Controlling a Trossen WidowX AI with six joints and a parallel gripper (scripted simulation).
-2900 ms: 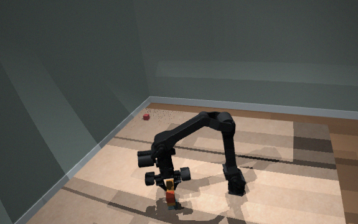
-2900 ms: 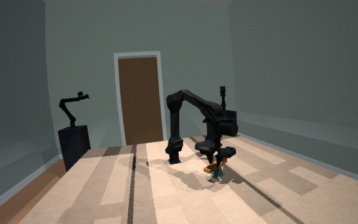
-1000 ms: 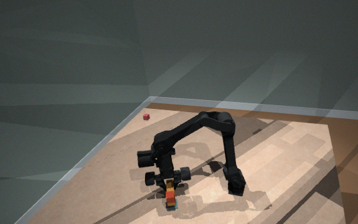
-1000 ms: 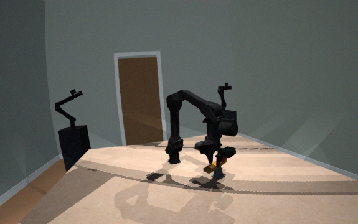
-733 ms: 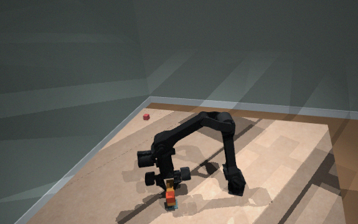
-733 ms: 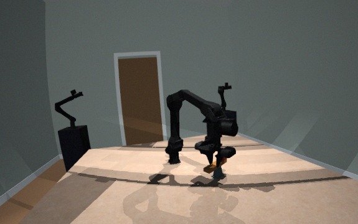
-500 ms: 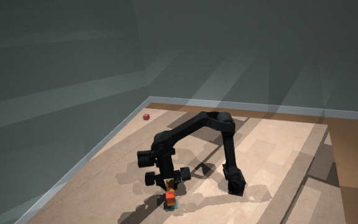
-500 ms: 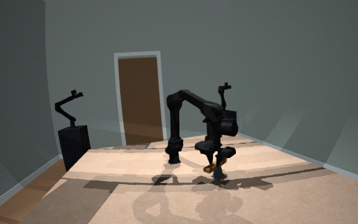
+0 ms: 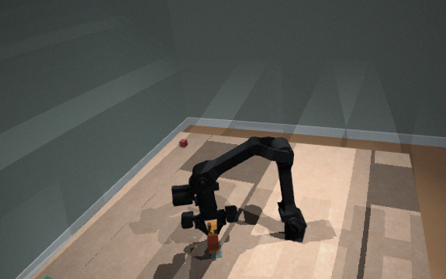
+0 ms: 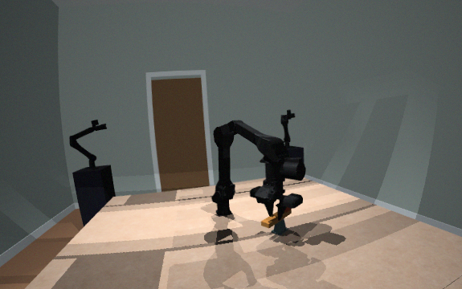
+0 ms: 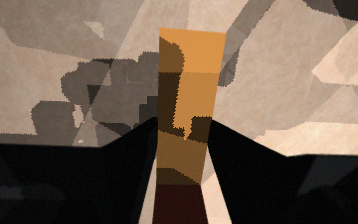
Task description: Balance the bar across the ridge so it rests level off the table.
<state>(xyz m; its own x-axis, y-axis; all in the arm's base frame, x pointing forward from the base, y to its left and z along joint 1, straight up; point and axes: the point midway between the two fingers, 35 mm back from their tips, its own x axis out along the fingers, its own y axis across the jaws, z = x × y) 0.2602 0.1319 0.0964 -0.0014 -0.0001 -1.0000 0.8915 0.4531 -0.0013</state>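
My gripper tip is now 2 cm past the bar, 3 cm to the right of it and 1 cm below it. The rest, counted from my gripper tip: red cube: 48 cm ahead, 63 cm to the right, 5 cm below.
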